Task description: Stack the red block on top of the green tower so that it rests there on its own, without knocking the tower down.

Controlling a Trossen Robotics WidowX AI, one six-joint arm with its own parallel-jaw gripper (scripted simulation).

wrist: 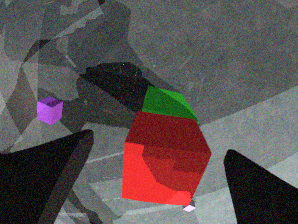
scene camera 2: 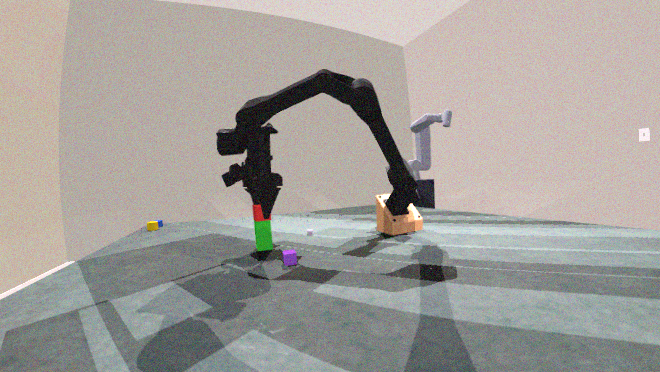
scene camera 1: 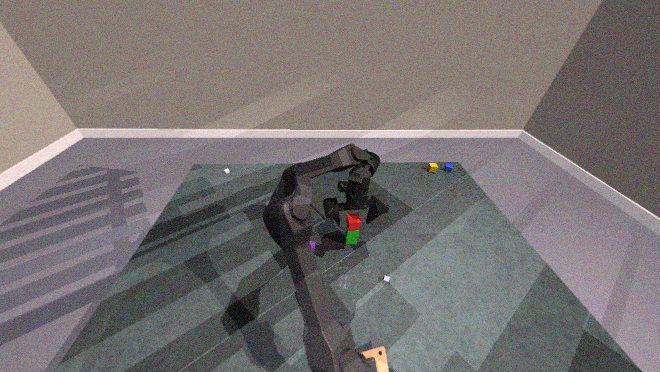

My gripper shows in the wrist view, in scene camera 2 and in scene camera 1 point(353, 224). The same spot on my gripper: point(scene camera 2: 265, 196) is point(wrist: 37, 194).
